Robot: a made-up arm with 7 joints.
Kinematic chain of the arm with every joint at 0, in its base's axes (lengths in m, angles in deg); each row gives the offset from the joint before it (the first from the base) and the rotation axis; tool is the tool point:
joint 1: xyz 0 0 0.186 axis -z
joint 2: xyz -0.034 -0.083 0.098 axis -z
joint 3: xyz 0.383 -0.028 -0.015 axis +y
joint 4: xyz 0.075 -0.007 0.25 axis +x
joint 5: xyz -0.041 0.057 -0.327 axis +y
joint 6: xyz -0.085 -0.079 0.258 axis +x
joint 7: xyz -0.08 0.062 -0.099 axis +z
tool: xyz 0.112 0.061 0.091
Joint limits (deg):
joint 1: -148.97..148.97
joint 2: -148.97..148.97
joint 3: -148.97..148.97
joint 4: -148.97..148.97
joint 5: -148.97..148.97
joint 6: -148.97..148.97
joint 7: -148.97..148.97
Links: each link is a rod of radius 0.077 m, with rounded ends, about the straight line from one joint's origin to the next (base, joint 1, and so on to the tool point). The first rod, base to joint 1, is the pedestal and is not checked.
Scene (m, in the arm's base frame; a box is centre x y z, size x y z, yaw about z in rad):
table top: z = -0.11
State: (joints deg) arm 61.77 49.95 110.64 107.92 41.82 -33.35 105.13
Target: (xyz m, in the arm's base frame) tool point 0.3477 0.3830 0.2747
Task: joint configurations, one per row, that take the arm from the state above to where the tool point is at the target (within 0.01 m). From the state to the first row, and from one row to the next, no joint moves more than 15 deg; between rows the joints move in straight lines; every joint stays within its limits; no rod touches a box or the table.
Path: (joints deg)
1: 50.77 35.25 110.20 102.06 41.72 -41.85 100.82
2: 39.78 20.54 109.75 96.20 41.61 -50.35 96.50
3: 28.78 5.84 109.31 90.34 41.51 -58.85 92.19
4: 17.79 -8.87 108.87 84.47 41.41 -67.35 87.88
5: 6.79 -23.57 108.42 78.61 41.31 -75.86 83.56
6: -4.20 -38.28 107.98 72.75 41.20 -84.36 79.25

